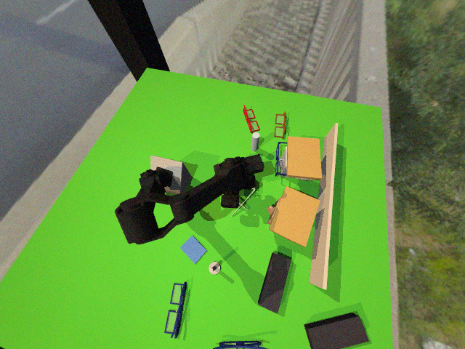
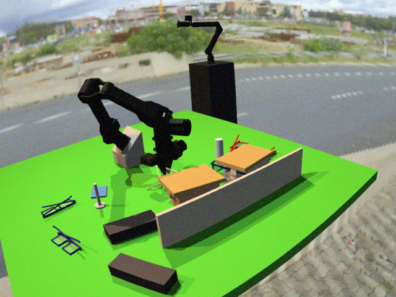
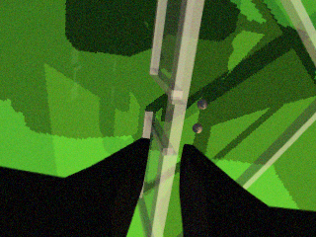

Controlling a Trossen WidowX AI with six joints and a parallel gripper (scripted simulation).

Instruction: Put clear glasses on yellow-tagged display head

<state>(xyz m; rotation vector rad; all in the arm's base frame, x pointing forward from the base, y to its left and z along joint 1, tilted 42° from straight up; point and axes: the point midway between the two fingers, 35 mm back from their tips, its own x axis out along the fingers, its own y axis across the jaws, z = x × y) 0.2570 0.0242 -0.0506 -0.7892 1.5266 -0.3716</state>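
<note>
My gripper tip is 290 mm to the left of the post, 30 mm short of it and 10 mm below it. From my gripper tip the other things lie so: blue tile (260 mm to the right, 70 mm behind, 10 mm below); brown display head (210 mm ahead, 50 mm to the right, 40 mm above); beige wall (340 mm ahead, 70 mm to the left, 40 mm above).
</note>
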